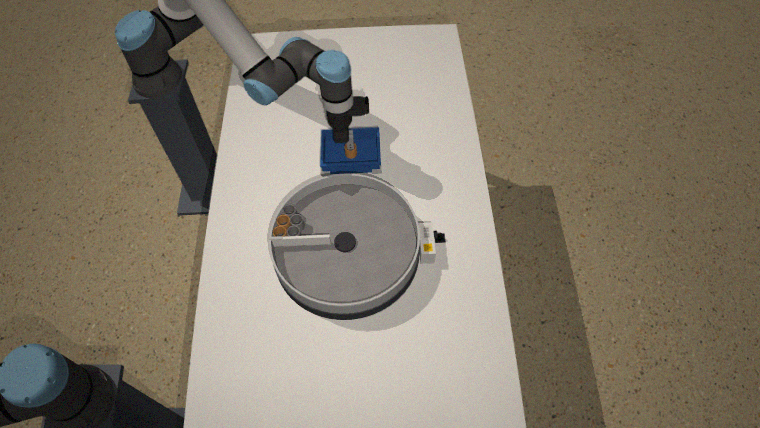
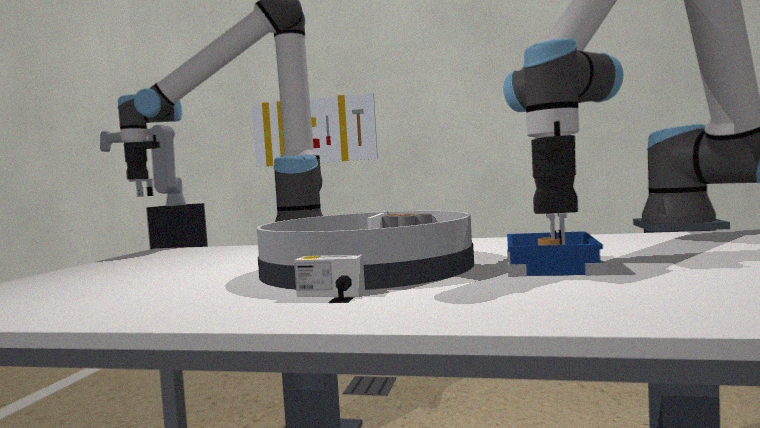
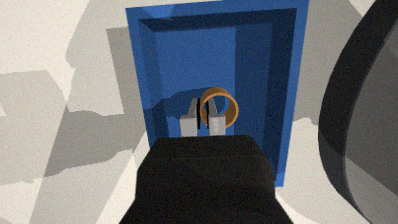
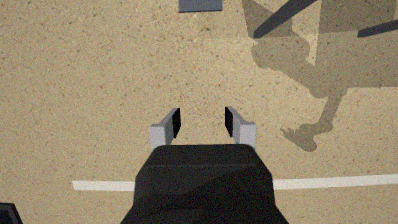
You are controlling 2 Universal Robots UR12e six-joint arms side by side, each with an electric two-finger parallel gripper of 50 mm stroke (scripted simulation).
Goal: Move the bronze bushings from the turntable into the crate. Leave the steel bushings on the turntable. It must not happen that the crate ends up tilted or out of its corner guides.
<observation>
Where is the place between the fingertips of my left gripper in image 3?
203,107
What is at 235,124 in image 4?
My right gripper.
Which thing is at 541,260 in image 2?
A blue crate.
</observation>
